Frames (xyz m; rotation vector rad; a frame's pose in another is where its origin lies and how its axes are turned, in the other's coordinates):
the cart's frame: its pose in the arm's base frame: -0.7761 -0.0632 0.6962 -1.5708 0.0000 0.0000
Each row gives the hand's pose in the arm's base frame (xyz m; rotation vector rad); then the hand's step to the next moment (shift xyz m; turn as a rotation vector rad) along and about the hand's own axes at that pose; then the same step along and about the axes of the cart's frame.
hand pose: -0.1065 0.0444 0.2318 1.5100 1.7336 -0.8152
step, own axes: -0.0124 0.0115 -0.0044 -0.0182 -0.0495 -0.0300
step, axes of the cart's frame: 0.0121 -0.0125 -0.0019 -0.0503 -0.0329 0.0081
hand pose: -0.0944 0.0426 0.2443 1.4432 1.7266 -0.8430
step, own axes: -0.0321 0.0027 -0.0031 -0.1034 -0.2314 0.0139
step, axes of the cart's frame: 0.0059 -0.0288 -0.0135 -0.2151 -0.0885 -0.1016
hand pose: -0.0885 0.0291 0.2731 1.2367 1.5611 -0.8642
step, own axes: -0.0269 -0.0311 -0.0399 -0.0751 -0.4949 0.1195
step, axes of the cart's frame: -0.0381 -0.0375 0.0206 -0.4470 -0.0224 -0.2541
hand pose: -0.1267 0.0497 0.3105 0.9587 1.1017 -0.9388
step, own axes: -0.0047 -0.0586 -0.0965 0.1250 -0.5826 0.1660
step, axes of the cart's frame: -0.0829 0.0209 0.0739 -0.4785 0.1770 -0.3497
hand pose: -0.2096 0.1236 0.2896 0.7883 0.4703 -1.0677
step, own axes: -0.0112 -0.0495 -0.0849 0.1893 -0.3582 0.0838
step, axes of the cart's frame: -0.0473 0.0638 0.0589 -0.2460 0.1976 -0.2676
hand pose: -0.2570 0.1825 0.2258 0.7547 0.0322 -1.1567
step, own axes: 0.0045 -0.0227 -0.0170 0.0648 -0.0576 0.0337
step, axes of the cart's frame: -0.0110 0.0265 0.0015 -0.0318 0.0300 -0.0821
